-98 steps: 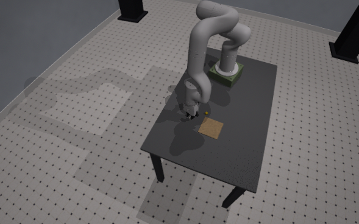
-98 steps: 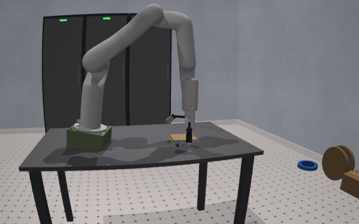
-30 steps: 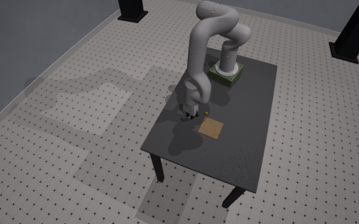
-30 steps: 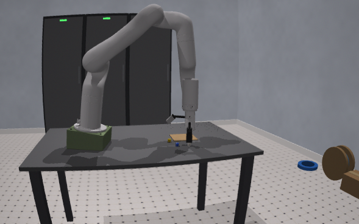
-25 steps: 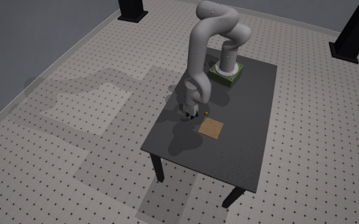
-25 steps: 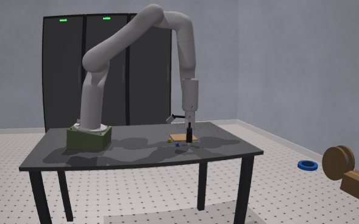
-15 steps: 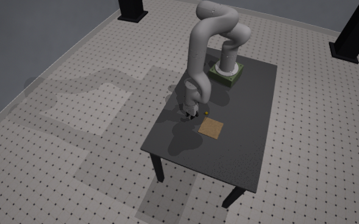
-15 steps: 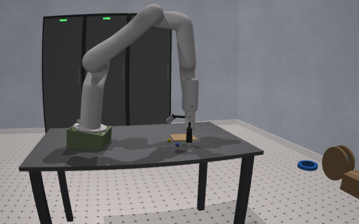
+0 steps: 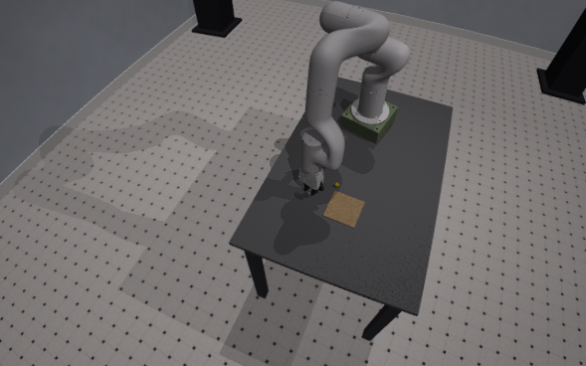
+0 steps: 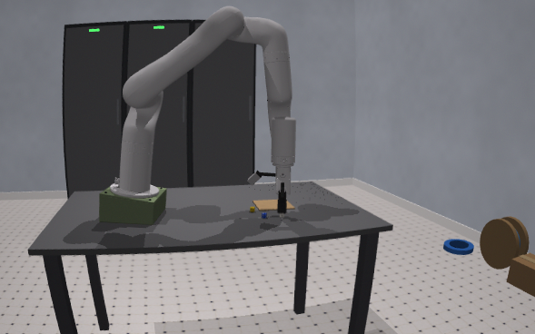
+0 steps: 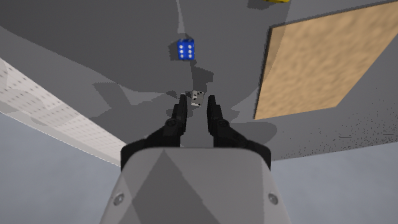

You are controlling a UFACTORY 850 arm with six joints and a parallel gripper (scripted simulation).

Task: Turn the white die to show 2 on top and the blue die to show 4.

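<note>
The white die is 30 mm below my hand. The rest, counted from my hand: blue die 60 mm behind, 10 mm to the left, 30 mm below; yellow die 80 mm behind, 100 mm to the left, 30 mm below; tan mat 20 mm ahead, 160 mm to the left, 40 mm below.
</note>
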